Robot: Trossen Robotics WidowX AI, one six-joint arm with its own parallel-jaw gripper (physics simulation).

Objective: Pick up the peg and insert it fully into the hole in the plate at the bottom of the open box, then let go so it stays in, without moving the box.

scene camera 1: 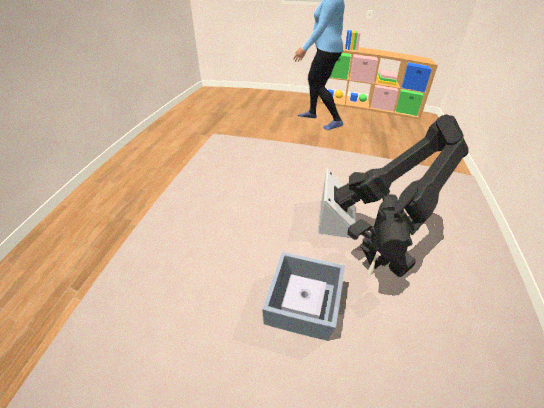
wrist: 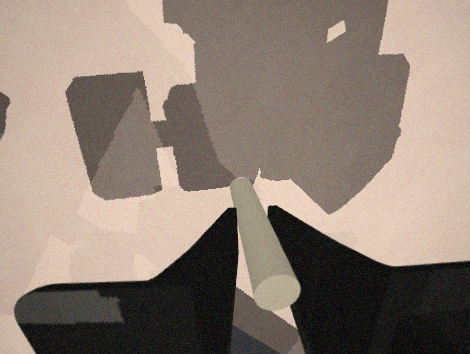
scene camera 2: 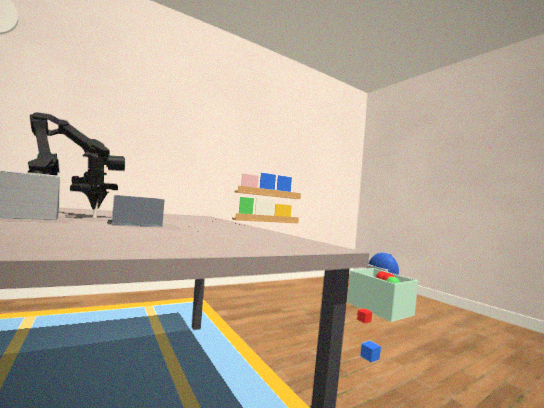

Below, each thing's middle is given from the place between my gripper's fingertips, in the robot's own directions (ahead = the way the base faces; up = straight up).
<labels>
My hand is 1 cm below the beige round peg [wrist: 274, 284]. The rest, counted from my hand: grey plate [scene camera 1: 304, 296]: 12 cm ahead, 18 cm to the right; then blue-grey box [scene camera 1: 289, 264]: 12 cm ahead, 18 cm to the right, 1 cm above.
</labels>
